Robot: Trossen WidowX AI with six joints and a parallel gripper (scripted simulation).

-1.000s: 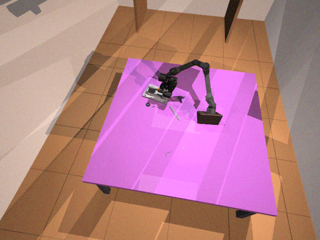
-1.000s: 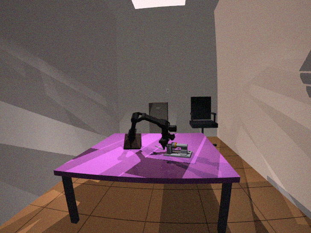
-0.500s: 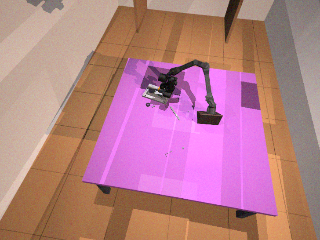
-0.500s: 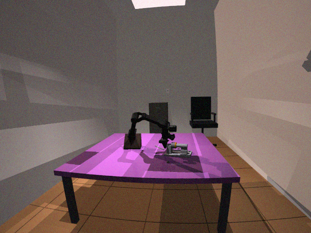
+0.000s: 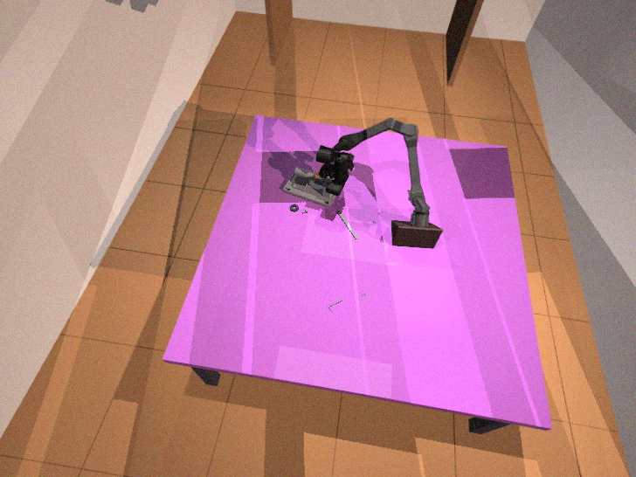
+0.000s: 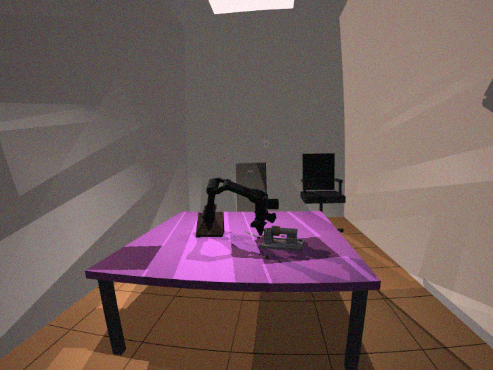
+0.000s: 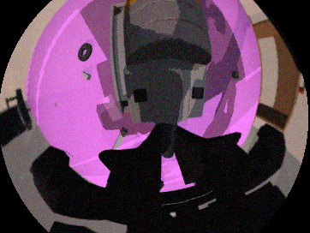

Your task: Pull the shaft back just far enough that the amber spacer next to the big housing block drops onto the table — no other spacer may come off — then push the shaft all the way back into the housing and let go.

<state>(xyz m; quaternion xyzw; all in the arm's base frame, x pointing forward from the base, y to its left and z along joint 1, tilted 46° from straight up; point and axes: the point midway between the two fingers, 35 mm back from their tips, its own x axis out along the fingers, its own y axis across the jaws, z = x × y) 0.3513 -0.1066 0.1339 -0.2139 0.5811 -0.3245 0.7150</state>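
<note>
Now: gripper tip 70 mm short of the thin dark shaft, 30 mm below it and 20 mm to the left of it. Round my gripper tip: grey support block: 130 mm ahead, 30 mm to the right; then metal strip: 150 mm to the left, 70 mm behind, 40 mm below; then amber spacer: 100 mm ahead, 30 mm above, 20 mm to the right.
</note>
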